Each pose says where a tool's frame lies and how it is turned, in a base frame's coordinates. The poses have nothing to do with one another.
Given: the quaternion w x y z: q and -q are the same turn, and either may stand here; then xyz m.
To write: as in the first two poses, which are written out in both.
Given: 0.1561, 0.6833, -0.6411, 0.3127, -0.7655, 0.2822, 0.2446
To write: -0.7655, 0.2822, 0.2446, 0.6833, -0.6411, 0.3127, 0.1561
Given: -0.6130, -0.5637, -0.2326, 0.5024, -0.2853, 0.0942, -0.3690
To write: -0.2853, 0.0942, -0.3690, 0.5637, 0.2326, -0.5024, 0.6130
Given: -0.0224, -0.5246, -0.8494, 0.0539, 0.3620, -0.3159, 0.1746
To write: 0.3620, -0.3159, 0.1746, 0.5246, 0.8494, -0.0539, 0.0224
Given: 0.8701, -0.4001, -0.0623, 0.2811, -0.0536, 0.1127, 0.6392
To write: -0.0536, 0.1127, 0.6392, -0.4001, -0.0623, 0.2811, 0.8701
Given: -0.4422, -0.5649, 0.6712, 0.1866, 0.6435, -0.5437, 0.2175
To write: 0.6435, -0.5437, 0.2175, 0.5649, -0.6712, -0.1866, 0.4422
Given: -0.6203, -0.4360, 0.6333, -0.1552, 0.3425, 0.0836, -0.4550
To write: 0.3425, 0.0836, -0.4550, 0.4360, -0.6333, 0.1552, 0.6203
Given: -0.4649, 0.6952, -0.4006, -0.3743, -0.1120, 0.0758, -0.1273
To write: -0.1120, 0.0758, -0.1273, -0.6952, 0.4006, 0.3743, 0.4649
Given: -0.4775, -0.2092, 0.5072, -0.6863, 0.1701, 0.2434, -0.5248
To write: 0.1701, 0.2434, -0.5248, 0.2092, -0.5072, 0.6863, 0.4775
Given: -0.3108, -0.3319, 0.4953, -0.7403, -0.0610, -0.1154, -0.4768
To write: -0.0610, -0.1154, -0.4768, 0.3319, -0.4953, 0.7403, 0.3108
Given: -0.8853, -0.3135, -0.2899, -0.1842, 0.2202, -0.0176, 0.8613
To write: 0.2202, -0.0176, 0.8613, 0.3135, 0.2899, 0.1842, 0.8853
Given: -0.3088, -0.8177, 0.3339, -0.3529, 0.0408, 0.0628, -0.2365
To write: 0.0408, 0.0628, -0.2365, 0.8177, -0.3339, 0.3529, 0.3088
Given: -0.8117, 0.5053, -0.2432, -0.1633, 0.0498, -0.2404, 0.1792
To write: 0.0498, -0.2404, 0.1792, -0.5053, 0.2432, 0.1633, 0.8117
